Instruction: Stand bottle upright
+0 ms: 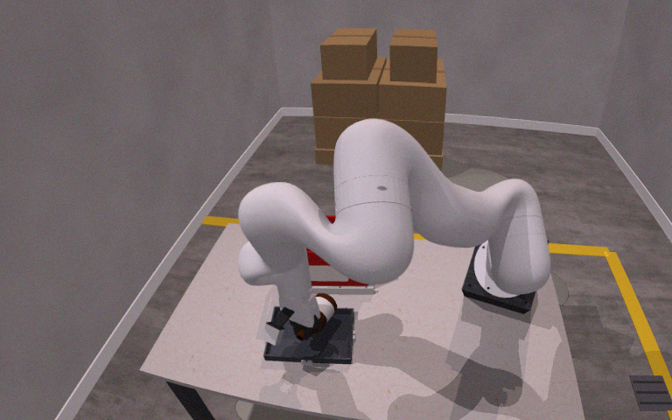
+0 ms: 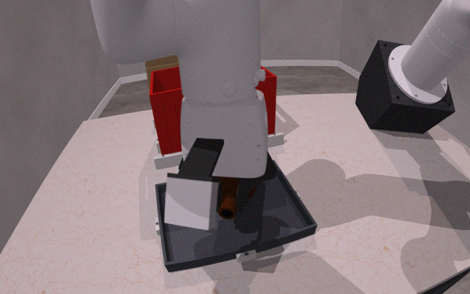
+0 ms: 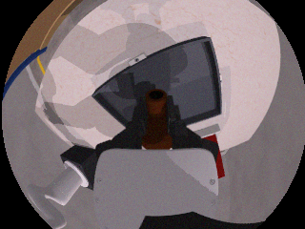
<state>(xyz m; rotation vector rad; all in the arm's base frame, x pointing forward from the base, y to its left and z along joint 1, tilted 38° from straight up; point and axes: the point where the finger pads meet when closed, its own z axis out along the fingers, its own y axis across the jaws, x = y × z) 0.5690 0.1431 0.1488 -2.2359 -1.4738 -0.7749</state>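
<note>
Right now the brown bottle is 2 cm behind my hand, 5 cm to the right of it and 2 cm below it. Also, from my hand: tray 5 cm to the right, 8 cm below; then red crate 33 cm to the right, 1 cm below.
</note>
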